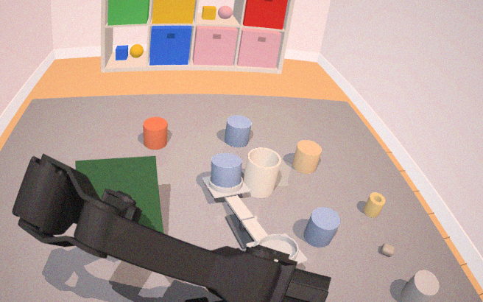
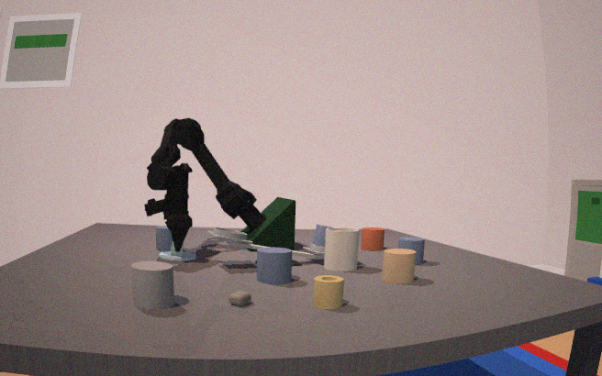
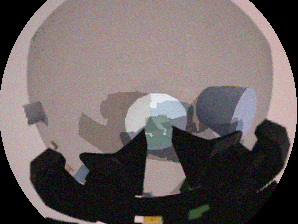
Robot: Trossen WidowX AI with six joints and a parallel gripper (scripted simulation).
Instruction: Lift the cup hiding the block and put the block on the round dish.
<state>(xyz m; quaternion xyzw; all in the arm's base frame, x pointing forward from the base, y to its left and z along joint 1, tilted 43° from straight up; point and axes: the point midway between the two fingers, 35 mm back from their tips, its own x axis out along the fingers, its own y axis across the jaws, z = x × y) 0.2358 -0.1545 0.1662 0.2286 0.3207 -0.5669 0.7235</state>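
Right now my gripper tip is 1 cm below the pale green block. Round my gripper tip: balance beam 5 cm ahead, 26 cm to the left, 2 cm above; then balance 5 cm ahead, 26 cm to the left, 1 cm above; then pale round dish 1 cm below.
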